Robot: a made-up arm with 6 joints.
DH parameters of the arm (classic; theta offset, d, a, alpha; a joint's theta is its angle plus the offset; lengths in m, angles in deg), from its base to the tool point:
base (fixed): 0 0.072 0 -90
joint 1: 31.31 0 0.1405 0
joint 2: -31.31 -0.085 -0.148 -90
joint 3: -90 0.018 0.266 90
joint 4: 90 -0.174 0.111 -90
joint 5: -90 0.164 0.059 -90
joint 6: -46.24 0 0.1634 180
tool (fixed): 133.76 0.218 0 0
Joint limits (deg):
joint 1: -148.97..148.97
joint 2: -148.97..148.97
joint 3: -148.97..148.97
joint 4: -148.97..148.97
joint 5: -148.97..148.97
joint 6: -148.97..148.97
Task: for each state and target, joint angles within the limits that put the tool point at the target. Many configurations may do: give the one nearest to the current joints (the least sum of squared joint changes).
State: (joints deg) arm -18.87 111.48 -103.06 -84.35 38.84 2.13
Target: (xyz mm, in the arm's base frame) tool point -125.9 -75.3 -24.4
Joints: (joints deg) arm -42.80 70.52 -99.24 -57.43 7.82 -17.39
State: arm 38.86 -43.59 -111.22 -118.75 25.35 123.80
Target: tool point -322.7 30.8 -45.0
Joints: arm 51.72 -35.78 -94.94 -119.35 0.93 143.20
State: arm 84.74 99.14 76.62 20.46 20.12 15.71
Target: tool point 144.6 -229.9 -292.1
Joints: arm 65.42 93.70 96.55 31.27 -27.27 -7.29
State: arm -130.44 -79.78 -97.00 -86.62 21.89 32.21
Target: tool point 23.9 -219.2 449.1
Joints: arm -142.07 -77.51 -119.95 -60.67 10.45 41.26
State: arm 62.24 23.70 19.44 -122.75 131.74 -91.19
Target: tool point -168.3 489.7 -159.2
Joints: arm 65.10 22.58 22.46 -118.74 138.02 -82.47
